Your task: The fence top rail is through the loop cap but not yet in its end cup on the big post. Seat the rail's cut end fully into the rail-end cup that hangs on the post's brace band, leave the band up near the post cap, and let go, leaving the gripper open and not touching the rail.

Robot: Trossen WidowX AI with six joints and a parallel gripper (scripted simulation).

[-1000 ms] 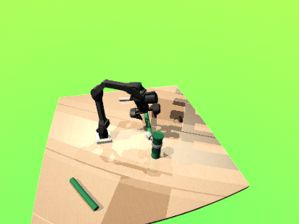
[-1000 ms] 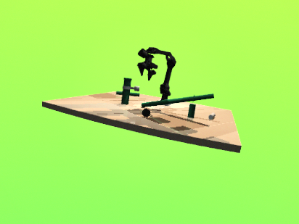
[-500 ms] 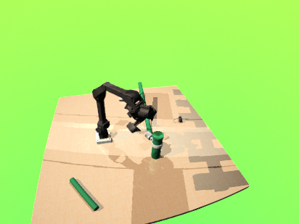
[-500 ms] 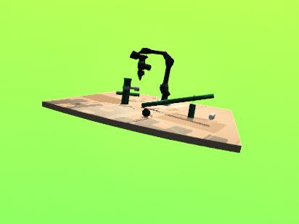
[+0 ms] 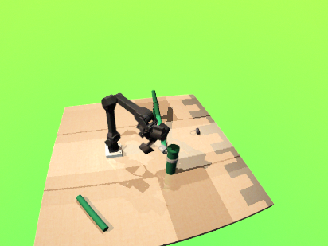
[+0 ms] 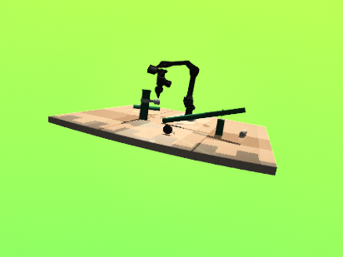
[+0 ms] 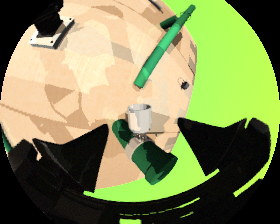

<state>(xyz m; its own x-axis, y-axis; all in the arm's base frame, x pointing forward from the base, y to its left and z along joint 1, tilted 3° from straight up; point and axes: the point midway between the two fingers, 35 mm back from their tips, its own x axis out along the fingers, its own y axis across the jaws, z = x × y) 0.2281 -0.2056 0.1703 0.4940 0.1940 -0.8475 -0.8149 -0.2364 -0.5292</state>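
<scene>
The grey rail-end cup is 4 cm below my gripper tip, 3 cm ahead of it and 2 cm to the right of it. The rest, counted from my gripper tip: green tube 46 cm behind, 21 cm to the right, 15 cm below; then dark part 36 cm ahead, 18 cm to the left, 16 cm below.
</scene>
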